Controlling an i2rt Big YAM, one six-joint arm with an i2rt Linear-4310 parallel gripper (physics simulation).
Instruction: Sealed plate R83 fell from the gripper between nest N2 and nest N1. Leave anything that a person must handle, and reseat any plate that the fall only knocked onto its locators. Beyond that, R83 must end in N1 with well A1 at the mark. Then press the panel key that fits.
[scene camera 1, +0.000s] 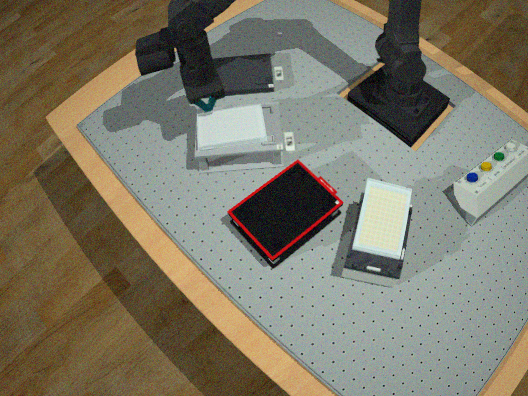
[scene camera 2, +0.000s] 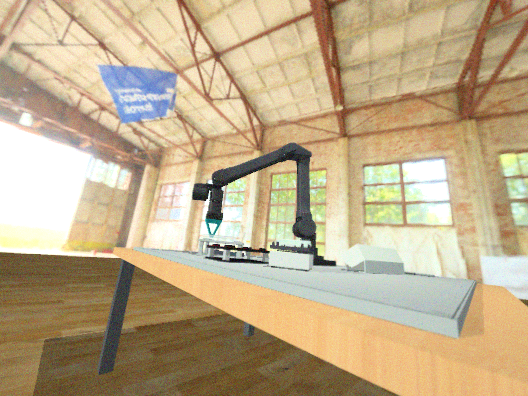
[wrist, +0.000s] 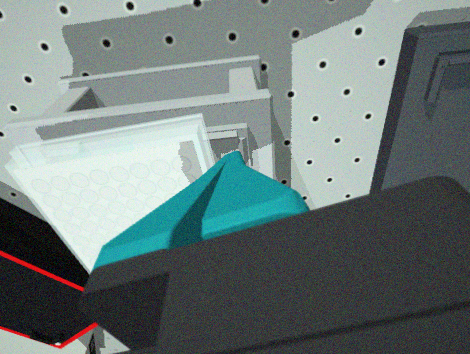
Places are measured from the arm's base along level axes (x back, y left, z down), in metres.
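Pixels of known places: gripper, fingertip midpoint: (scene camera 1: 208, 110) (scene camera 2: 211, 237) (wrist: 237, 164); arm's base, origin of the base link: (scene camera 1: 402, 98).
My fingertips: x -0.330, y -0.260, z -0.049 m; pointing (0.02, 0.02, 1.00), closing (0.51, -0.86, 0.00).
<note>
For each thing: its top centre in the pictures, then the offset to it from my fingertips. "spot": a spot on its surface instead.
- whitish clear plate, middle of its top: (wrist: 149, 252) (scene camera 1: 229, 124) (scene camera 2: 220, 235) dx -0.005, dy +0.066, dz -0.010 m
- grey nest, middle of its top: (wrist: 174, 243) (scene camera 1: 237, 125) (scene camera 2: 223, 239) dx +0.009, dy +0.069, dz +0.005 m
- plate with cream wells, middle of its top: (scene camera 1: 385, 214) (scene camera 2: 294, 238) dx +0.024, dy +0.395, dz -0.011 m
- dark-topped nest, surface spot: (scene camera 1: 375, 264) spot: dx -0.048, dy +0.432, dz +0.016 m
- black nest with a red outline, middle of its top: (scene camera 1: 285, 205) (scene camera 2: 239, 245) dx -0.055, dy +0.243, dz +0.024 m
- key panel, middle of its top: (scene camera 1: 502, 164) (scene camera 2: 372, 246) dx +0.285, dy +0.538, dz -0.014 m
A whitish clear plate (scene camera 1: 231, 126) (wrist: 120, 195) lies on the grey nest (scene camera 1: 274, 153) (wrist: 235, 111), toward its left end and slightly askew; corner locators show beside its right end. My gripper (scene camera 1: 206, 106) (scene camera 2: 212, 234) (wrist: 237, 164) is shut and empty, above the back edge of this nest. A plate with cream wells (scene camera 1: 382, 217) sits on a dark-topped nest (scene camera 1: 375, 264) at the right. A black nest with a red outline (scene camera 1: 285, 210) (wrist: 35, 295) stands between them. The key panel (scene camera 1: 492, 187) (scene camera 2: 375, 260) has blue, yellow, green and white keys. Nest names and A1 marks are unreadable.
A dark, low nest (scene camera 1: 247, 72) (wrist: 430, 125) stands behind the grey nest, partly hidden by the arm in scene camera 1. Small marker tags (scene camera 1: 278, 73) (scene camera 1: 289, 141) stand beside these nests. The arm's black base (scene camera 1: 400, 112) is at the back right.
</note>
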